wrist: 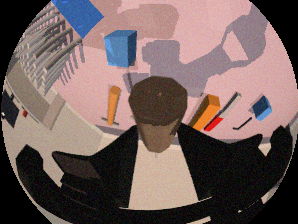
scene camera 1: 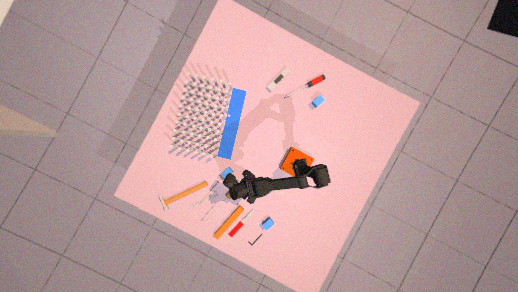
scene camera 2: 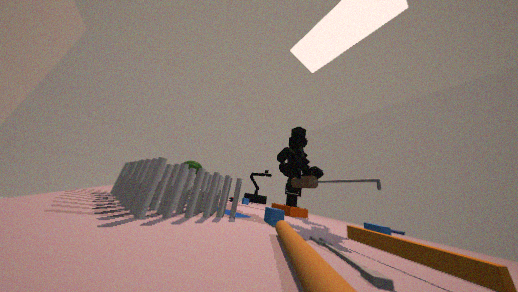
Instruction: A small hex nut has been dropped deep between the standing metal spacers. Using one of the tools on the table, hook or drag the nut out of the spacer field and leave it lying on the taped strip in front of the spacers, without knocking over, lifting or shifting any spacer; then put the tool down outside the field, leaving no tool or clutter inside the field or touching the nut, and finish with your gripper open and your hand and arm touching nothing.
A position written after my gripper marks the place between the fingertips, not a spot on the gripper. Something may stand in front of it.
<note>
I see my gripper (scene camera 2: 304, 181), a blue block (wrist: 121, 47) and a blue taped strip (scene camera 1: 235, 108).
My gripper also shows in the wrist view (wrist: 157, 128).
</note>
